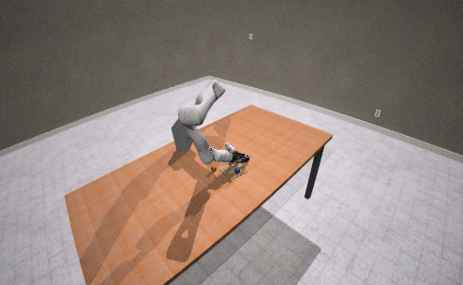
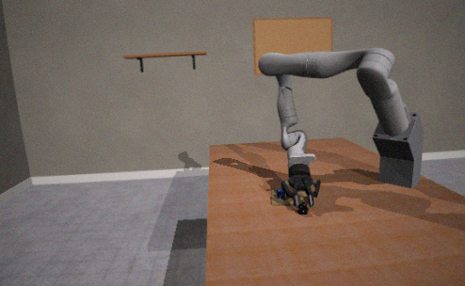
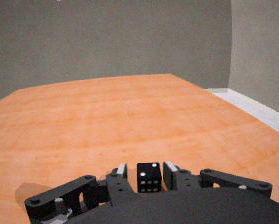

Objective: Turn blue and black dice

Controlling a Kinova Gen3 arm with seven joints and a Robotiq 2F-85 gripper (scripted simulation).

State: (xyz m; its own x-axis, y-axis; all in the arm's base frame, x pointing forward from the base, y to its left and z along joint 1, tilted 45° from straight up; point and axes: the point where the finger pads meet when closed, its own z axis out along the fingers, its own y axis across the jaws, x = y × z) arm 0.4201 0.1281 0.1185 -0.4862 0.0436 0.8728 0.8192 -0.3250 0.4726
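Right now the black die is 20 mm to the left of my hand and 20 mm below it. From my hand the other things lie so: blue die (60 mm ahead, 110 mm to the right, 10 mm below); yellow die (50 mm behind, 210 mm to the right, 20 mm below); tan mat (20 mm ahead, 120 mm to the right, 30 mm below).
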